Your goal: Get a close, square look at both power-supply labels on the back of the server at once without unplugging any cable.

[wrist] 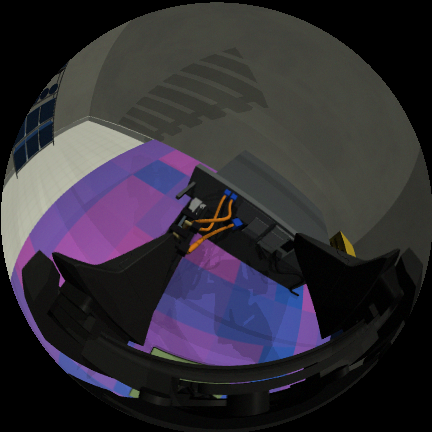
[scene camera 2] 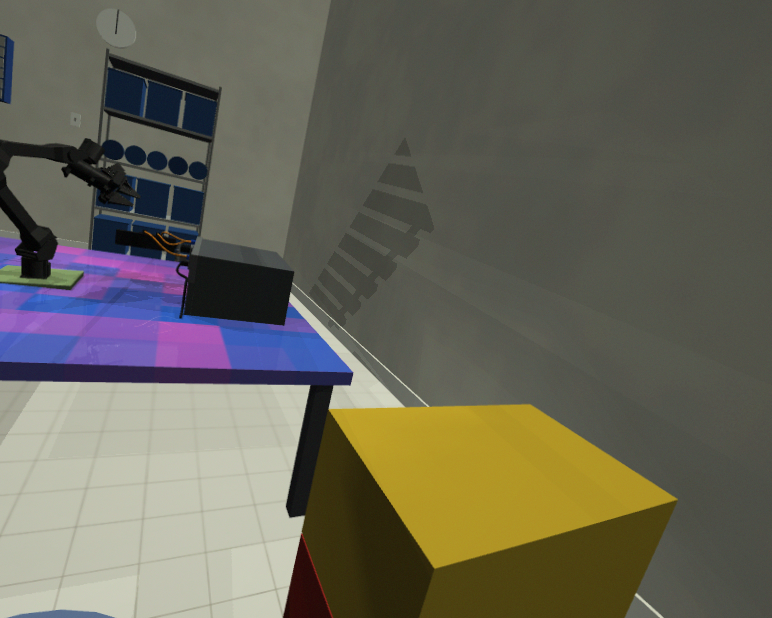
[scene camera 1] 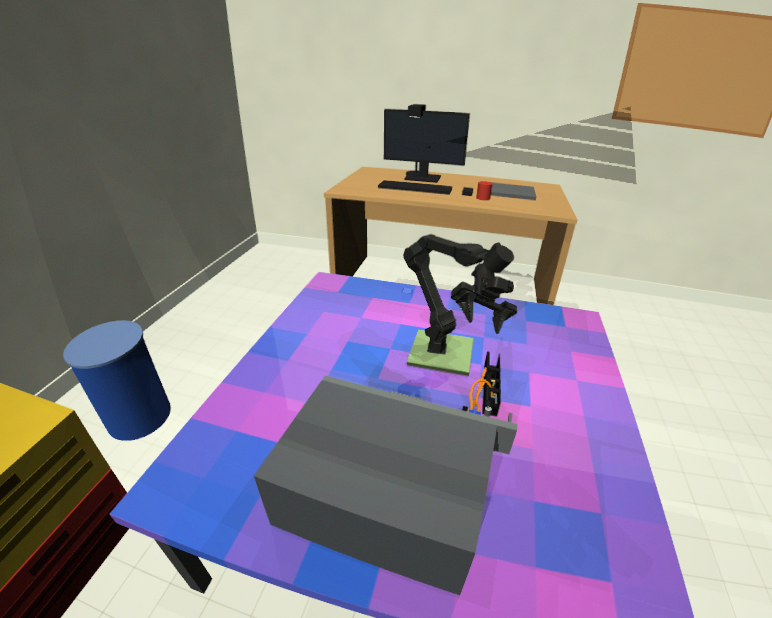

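The dark grey server lies on the table. Its rear panel shows obliquely in the wrist view, tilted down to the right. Two grey modules sit in that panel; no label on them can be read. Orange cables with blue plugs run from the panel to a black arm-like tray sticking out behind the server. Dark cables hang near the panel's right end, partly behind the right finger. My gripper is open and empty, above the table behind the server, apart from it.
The patterned table bears the arm's green base plate. A blue bin and a yellow box stand beside it. A desk with a monitor stands beyond the arm.
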